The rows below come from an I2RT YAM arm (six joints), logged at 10 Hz.
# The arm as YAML. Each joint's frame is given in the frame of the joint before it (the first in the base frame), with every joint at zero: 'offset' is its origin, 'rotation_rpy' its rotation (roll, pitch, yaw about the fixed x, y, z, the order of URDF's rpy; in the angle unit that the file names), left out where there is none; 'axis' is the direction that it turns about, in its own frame. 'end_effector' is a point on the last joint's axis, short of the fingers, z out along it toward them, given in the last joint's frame.
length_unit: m
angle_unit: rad
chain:
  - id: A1
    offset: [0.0, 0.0, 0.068]
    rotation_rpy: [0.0, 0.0, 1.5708]
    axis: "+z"
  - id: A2
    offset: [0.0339, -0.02, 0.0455]
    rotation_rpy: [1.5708, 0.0, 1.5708]
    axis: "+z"
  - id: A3
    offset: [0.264, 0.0, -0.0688]
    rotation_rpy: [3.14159, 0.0, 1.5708]
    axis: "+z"
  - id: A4
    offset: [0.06, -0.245, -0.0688]
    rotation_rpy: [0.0, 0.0, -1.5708]
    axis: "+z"
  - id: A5
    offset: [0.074, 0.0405, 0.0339]
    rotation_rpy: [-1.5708, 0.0, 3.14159]
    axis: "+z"
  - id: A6
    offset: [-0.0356, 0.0, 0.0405]
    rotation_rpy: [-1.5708, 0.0, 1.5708]
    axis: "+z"
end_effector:
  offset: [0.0, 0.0, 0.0]
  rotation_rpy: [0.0, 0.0, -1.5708]
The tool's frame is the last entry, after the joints.
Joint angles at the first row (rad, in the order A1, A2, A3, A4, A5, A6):
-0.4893, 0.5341, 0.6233, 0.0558, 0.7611, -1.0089
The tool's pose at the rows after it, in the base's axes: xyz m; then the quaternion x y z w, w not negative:
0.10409 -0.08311 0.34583 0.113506 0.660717 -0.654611 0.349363
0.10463 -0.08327 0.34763 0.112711 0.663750 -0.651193 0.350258
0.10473 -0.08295 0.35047 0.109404 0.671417 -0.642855 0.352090
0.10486 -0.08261 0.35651 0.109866 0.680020 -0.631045 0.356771
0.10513 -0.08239 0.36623 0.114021 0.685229 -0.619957 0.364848
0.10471 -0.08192 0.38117 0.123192 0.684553 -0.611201 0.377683
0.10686 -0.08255 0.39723 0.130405 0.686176 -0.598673 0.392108
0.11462 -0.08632 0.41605 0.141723 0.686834 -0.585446 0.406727
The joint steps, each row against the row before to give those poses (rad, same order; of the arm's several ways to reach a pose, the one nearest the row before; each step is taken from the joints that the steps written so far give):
0.0000, 0.0066, 0.0106, -0.0095, -0.0046, 0.0024
0.0000, 0.0061, 0.0125, -0.0175, -0.0044, 0.0095
0.0000, 0.0061, 0.0236, -0.0450, -0.0127, 0.0207
0.0000, 0.0130, 0.0402, -0.0598, -0.0134, 0.0349
0.0000, 0.0201, 0.0522, -0.0542, -0.0121, 0.0371
-0.0001, 0.0254, 0.0681, -0.0463, -0.0084, 0.0374
0.0001, 0.0401, 0.0787, -0.0496, -0.0163, 0.0437
0.0000, 0.0691, 0.0953, -0.0367, -0.0115, 0.0499

